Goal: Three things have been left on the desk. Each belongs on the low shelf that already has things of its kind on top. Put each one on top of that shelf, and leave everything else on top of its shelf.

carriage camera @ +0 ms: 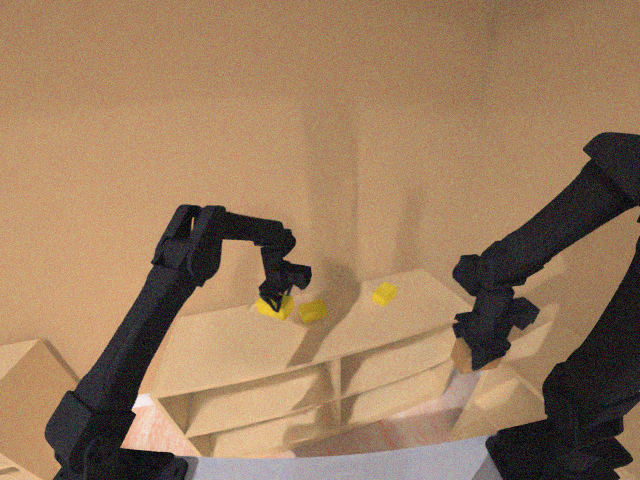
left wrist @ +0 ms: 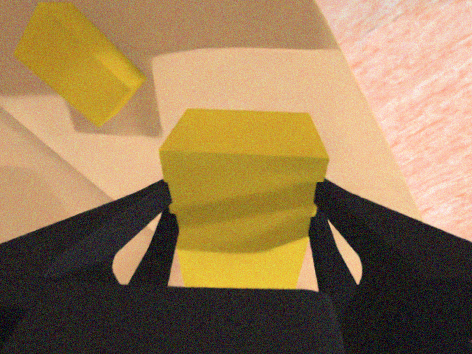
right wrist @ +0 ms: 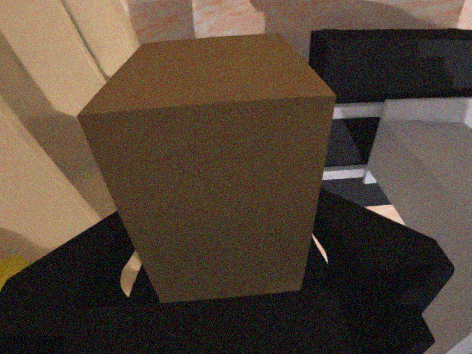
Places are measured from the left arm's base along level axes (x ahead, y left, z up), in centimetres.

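Where they show: left gripper, between the fingertips: [carriage camera: 281, 305] [left wrist: 242, 183]; right gripper, between the fingertips: [carriage camera: 468, 360]; right arm's base, origin of its link: [carriage camera: 556, 452].
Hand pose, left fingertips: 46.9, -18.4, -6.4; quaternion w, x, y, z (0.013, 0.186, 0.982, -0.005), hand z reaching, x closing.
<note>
Each offset is from my left fingertips to the top centre of the thing, as dx, dy, dz. "*": to the spot under its first point. Level surfaces: height alone.
My left gripper [carriage camera: 277, 305] [left wrist: 242, 183] is shut on a yellow block @(+1.0, +2.2, +1.9) [carriage camera: 267, 306] [left wrist: 244, 175], over the back left part of the top of a low shelf @(dz -18.5) [carriage camera: 222, 351] [left wrist: 260, 75]. Whether the block touches the top I cannot tell. A second yellow block @(+15.1, -8.9, -14.0) [carriage camera: 313, 311] [left wrist: 82, 65] stands on that top close to the right of it. A third yellow block @(+22.8, -40.5, -14.0) [carriage camera: 384, 293] lies on the top farther right. My right gripper [carriage camera: 478, 364] [right wrist: 224, 181] is shut on a brown block @(-26.1, -46.6, +6.5) [carriage camera: 461, 355] [right wrist: 215, 190], in the air beyond the shelf's right end.
The shelf has open compartments below, split by an upright divider @(* -5.1, -16.3, -38.1) [carriage camera: 336, 387]. Another wooden unit [carriage camera: 504, 395] stands at the right, below the right gripper in the picture. A wooden unit [carriage camera: 46, 382] stands at the far left. The wall rises behind the shelf.
</note>
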